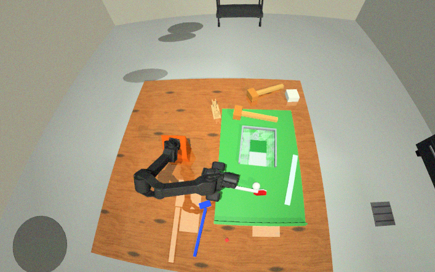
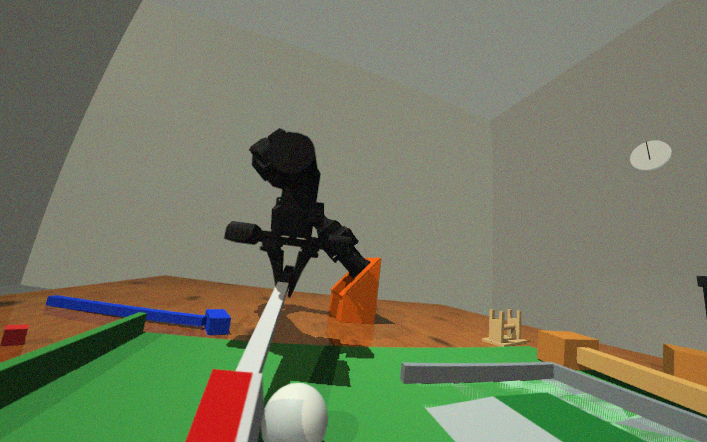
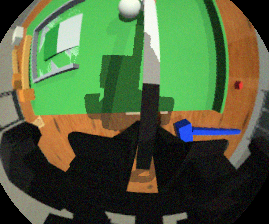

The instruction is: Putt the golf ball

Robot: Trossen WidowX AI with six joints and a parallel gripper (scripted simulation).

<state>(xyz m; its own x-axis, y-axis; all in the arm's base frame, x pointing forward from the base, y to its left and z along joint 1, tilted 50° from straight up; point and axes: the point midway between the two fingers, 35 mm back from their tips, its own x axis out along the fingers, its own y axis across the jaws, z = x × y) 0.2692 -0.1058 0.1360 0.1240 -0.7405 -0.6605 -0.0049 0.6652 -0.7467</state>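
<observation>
The red putter is 12 cm ahead of my gripper tip. From my gripper tip the other things lie so: white golf ball (21 cm ahead, 6 cm to the left, 5 cm below); green mat (21 cm ahead, 20 cm to the left, 7 cm below); blue putter (22 cm to the right, 6 cm below, 5 cm behind).
</observation>
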